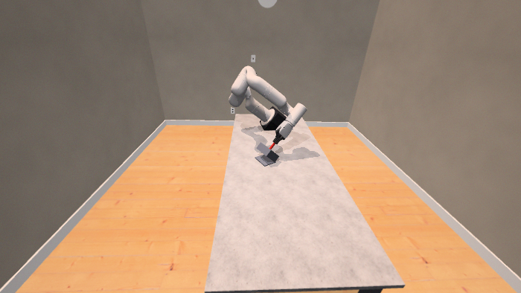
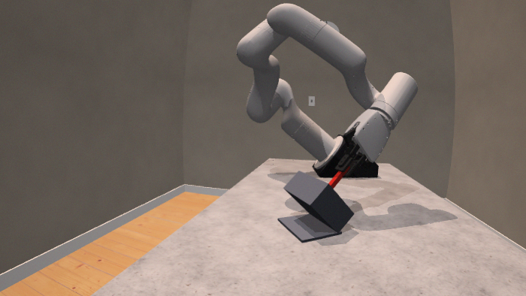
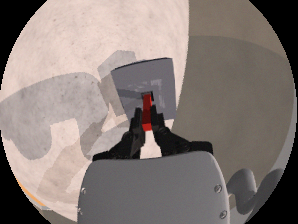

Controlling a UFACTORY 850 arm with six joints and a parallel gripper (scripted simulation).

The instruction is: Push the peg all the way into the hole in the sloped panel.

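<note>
The dark base plate lies 130 mm below my hand, 80 mm to the right of it and 50 mm ahead of it. Also, from my hand: red peg: 30 mm below, 20 mm to the right, 10 mm ahead.
</note>
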